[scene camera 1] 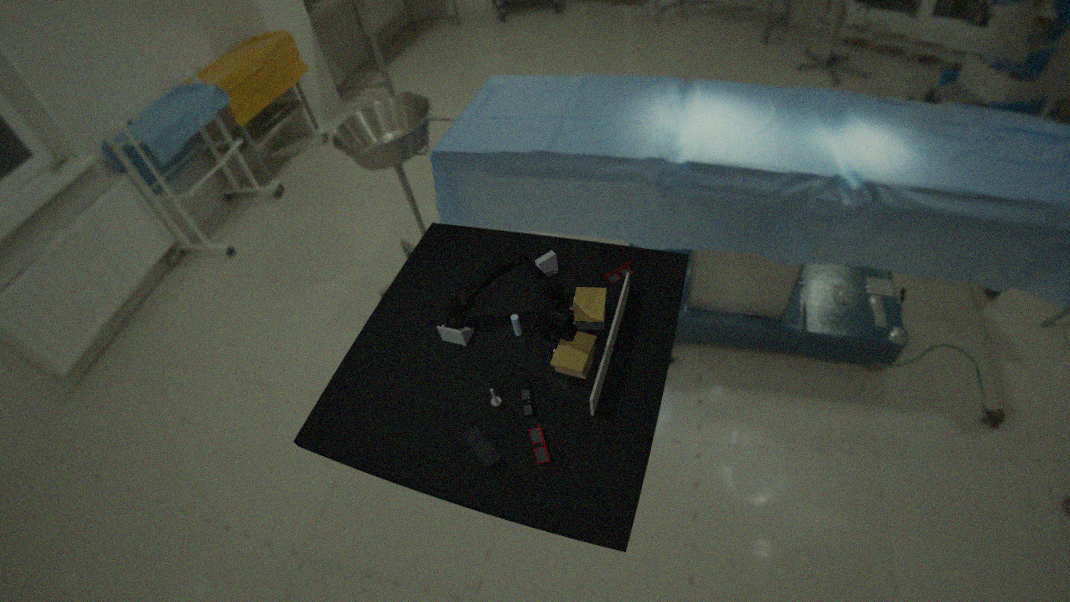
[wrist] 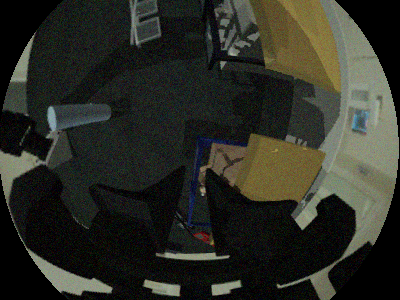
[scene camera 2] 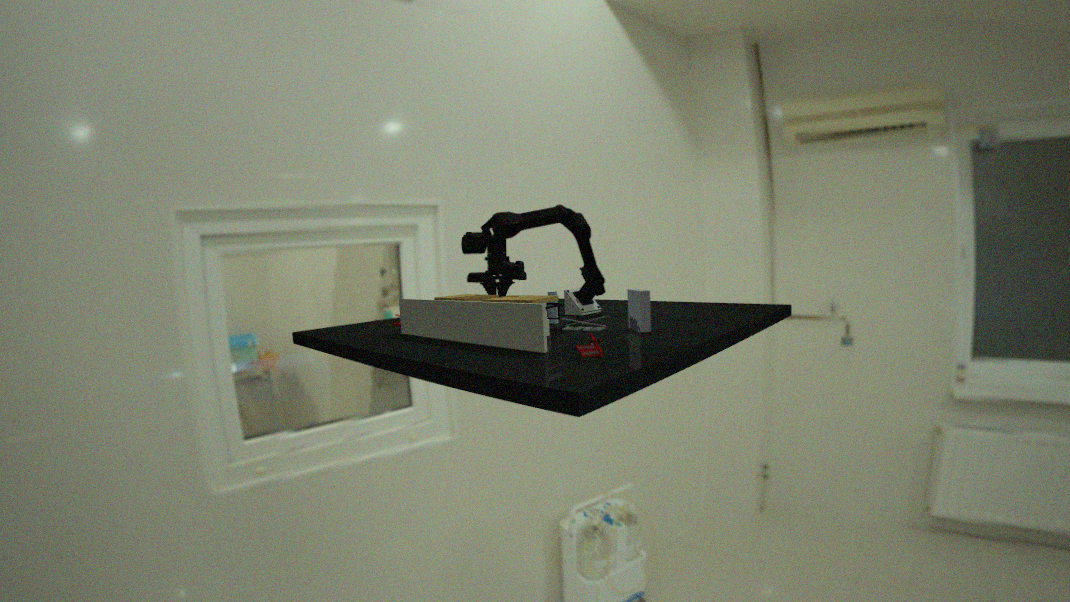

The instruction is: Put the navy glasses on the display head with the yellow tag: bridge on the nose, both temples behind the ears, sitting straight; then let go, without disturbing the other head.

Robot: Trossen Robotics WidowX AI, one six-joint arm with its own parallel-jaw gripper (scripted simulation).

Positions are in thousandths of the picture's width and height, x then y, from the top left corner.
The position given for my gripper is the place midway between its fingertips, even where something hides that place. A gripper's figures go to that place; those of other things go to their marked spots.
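My gripper (wrist: 489, 568), 10 cm from the lens. A head (wrist: 671, 565), 8 cm from the lens.
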